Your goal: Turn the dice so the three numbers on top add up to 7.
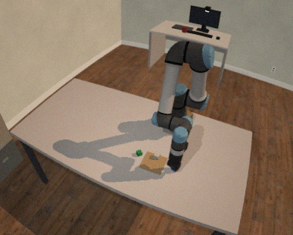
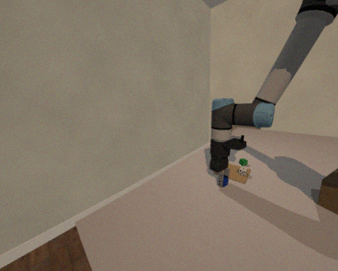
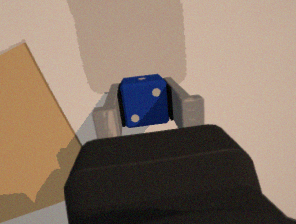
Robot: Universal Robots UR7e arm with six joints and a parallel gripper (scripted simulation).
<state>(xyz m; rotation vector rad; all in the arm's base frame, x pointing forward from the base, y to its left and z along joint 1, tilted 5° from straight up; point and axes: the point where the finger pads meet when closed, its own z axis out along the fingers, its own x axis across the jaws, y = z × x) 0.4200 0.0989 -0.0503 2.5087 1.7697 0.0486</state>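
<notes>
Now: the tan mat 140 mm to the right of my hand, 20 mm below it and 10 mm behind it. Also, from my hand: white die 130 mm to the right, 60 mm behind, 10 mm below; blue die right at my hand; green die 250 mm to the right, 40 mm behind, 10 mm below.
</notes>
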